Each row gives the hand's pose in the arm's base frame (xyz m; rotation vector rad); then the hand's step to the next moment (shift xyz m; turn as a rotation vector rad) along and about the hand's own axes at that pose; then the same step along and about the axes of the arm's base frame.
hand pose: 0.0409 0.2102 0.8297 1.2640 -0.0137 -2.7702
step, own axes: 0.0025 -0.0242 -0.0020 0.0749 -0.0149 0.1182
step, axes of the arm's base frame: -0.0022 0.0239 -0.0044 -0.1392 0.0042 0.0204
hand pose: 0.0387 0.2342 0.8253 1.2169 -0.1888 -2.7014
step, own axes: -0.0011 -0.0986 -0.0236 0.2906 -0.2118 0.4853
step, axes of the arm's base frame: 0.0081 0.0955 -0.0330 -0.5761 0.1680 0.0683
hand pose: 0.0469 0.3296 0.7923 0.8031 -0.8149 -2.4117
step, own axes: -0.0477 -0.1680 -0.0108 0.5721 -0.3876 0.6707
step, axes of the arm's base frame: 0.0015 0.1437 -0.0998 -0.9414 0.2003 -0.0320
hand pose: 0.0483 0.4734 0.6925 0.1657 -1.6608 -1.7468
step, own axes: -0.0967 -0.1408 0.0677 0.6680 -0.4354 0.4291
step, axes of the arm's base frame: -0.0212 0.0991 -0.1532 -0.9002 -0.0562 -0.0802
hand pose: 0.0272 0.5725 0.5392 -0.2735 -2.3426 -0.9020
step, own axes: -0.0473 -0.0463 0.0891 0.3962 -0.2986 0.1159
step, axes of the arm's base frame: -0.0220 0.0258 -0.1057 -0.4850 -0.1556 0.0116
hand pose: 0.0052 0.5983 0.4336 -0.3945 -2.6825 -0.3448
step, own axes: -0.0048 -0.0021 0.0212 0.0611 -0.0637 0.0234
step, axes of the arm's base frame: -0.0040 0.0032 -0.0212 -0.0824 -0.0388 -0.0063
